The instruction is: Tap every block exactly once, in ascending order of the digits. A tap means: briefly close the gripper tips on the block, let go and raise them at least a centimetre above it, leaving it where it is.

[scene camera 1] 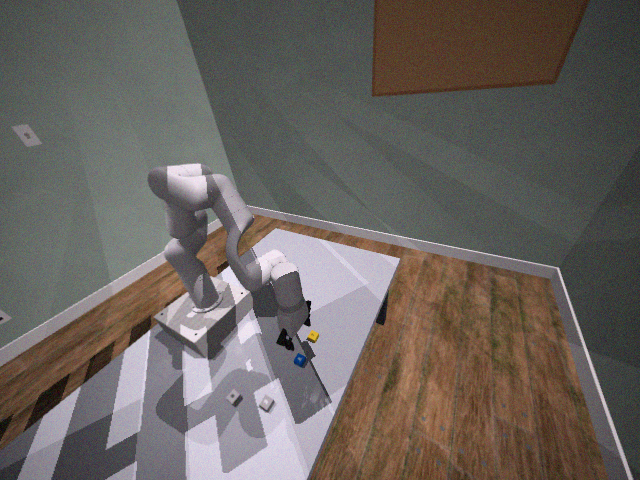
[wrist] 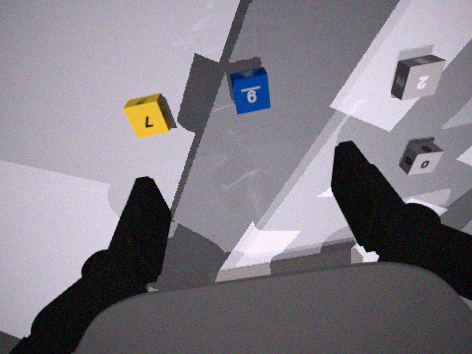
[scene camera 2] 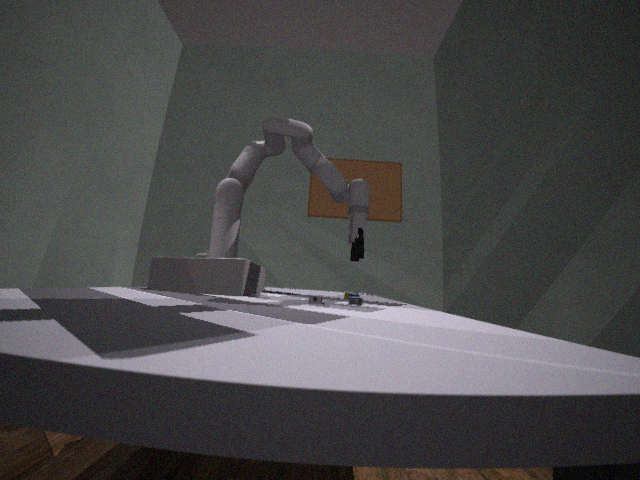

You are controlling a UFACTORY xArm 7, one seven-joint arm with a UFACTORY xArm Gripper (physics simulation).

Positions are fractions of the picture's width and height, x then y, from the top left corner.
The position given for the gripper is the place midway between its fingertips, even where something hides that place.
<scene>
The gripper (scene camera 2: 0.56, 0.54) is open and holds nothing. Also in view: a grey block marked 2 (wrist: 0.88, 0.22).
The gripper shows as well in the wrist view (wrist: 0.52, 0.51).
</scene>
